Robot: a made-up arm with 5 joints.
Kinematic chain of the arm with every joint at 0, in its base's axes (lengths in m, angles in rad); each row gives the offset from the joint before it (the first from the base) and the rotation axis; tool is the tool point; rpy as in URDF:
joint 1: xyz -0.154 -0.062 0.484 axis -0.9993 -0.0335 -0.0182
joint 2: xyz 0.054 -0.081 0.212 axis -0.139 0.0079 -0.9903
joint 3: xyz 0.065 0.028 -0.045 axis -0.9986 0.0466 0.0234
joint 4: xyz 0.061 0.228 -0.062 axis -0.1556 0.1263 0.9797
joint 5: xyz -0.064 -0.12 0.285 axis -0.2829 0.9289 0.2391
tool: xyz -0.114 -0.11 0.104 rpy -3.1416 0 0
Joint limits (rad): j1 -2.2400..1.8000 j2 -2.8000..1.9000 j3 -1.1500..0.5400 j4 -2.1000..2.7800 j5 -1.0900..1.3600
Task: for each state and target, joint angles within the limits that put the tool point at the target. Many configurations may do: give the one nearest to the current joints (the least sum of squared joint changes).
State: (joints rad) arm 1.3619 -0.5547 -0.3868 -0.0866 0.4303
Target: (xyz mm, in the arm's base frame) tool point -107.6 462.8 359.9
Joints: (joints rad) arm 1.8000 -0.3345 0.1860 0.0881 0.3742
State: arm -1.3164 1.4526 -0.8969 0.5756 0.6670
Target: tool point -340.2 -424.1 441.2
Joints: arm -1.5090 1.5259 -1.0645 0.2035 -0.0048
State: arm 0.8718 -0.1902 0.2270 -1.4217 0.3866
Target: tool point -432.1 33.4 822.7
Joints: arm 0.1137 -0.5272 0.4591 -0.7683 -0.1394
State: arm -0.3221 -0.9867 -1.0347 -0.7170 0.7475
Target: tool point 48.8 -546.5 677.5
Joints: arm -0.4608 -1.2504 -1.0878 -0.9823 0.6487
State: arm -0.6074 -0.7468 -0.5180 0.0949 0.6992
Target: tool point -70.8 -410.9 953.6
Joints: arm -0.7380 -1.0930 0.0669 0.3073 0.8276
